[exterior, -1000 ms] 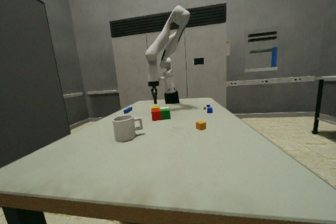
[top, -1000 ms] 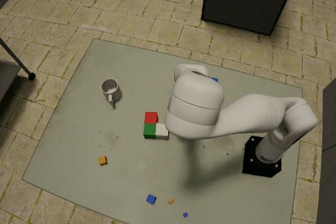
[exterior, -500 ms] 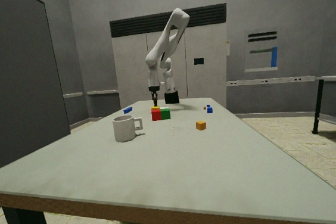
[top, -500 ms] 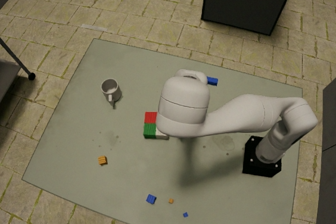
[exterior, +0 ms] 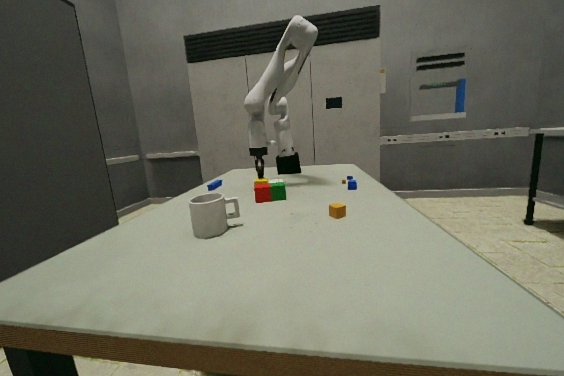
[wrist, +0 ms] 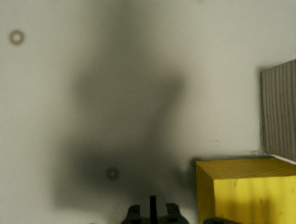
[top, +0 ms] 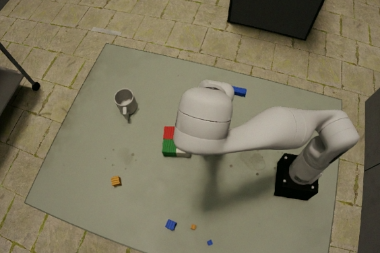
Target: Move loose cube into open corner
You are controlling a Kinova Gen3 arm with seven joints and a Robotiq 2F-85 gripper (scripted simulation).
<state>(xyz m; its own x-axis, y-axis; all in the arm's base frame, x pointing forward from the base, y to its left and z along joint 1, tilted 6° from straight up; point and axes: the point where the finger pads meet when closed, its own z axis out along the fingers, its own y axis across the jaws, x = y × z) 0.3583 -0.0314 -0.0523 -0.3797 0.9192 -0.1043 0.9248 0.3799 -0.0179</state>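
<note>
Now: hand 50 mm short of the yellow cube, 20 mm to the right of it and 10 mm above it. From my hand the other things lie so: green cube: 120 mm ahead, 110 mm to the left, 10 mm below; white cube: 70 mm ahead, 90 mm to the left, 10 mm below; red cube: 140 mm ahead, 60 mm to the left, 10 mm below.
</note>
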